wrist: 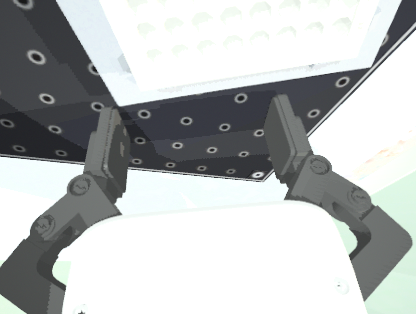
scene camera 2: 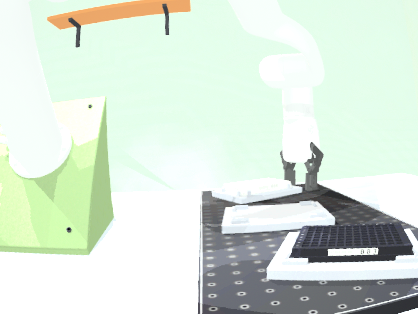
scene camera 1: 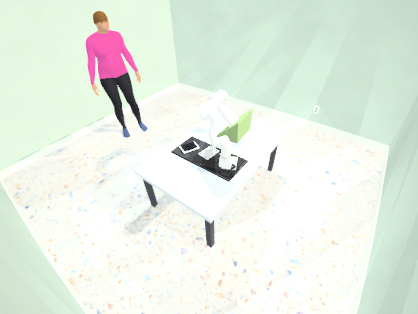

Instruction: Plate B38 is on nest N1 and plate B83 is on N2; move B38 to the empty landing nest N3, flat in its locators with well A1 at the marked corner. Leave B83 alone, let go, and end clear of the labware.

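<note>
The white plate (scene camera 2: 262, 186) (wrist: 250, 45), B38, sits on the far white nest (scene camera 2: 245, 199) (wrist: 97, 37); its label and well A1 cannot be made out. The dark plate B83 (scene camera 1: 189, 146) (scene camera 2: 350, 237) lies on the nearest nest (scene camera 2: 300, 270) in scene camera 2. The middle nest (scene camera 1: 208, 153) (scene camera 2: 277, 217) is empty. My gripper (scene camera 2: 300, 184) (wrist: 196, 117) is open, with nothing between its fingers. It points down beside the far nest's end, and in the wrist view the fingertips are just off the nest's edge, low over the board.
The black perforated board (scene camera 1: 207, 164) (scene camera 2: 235, 260) (wrist: 160, 130) carries the nests on the white table (scene camera 1: 170, 172). A green wedge-shaped block (scene camera 1: 245, 125) (scene camera 2: 50, 210) stands by the arm's base. An orange shelf (scene camera 2: 120, 11) is on the wall. A person (scene camera 1: 107, 55) stands beyond the table.
</note>
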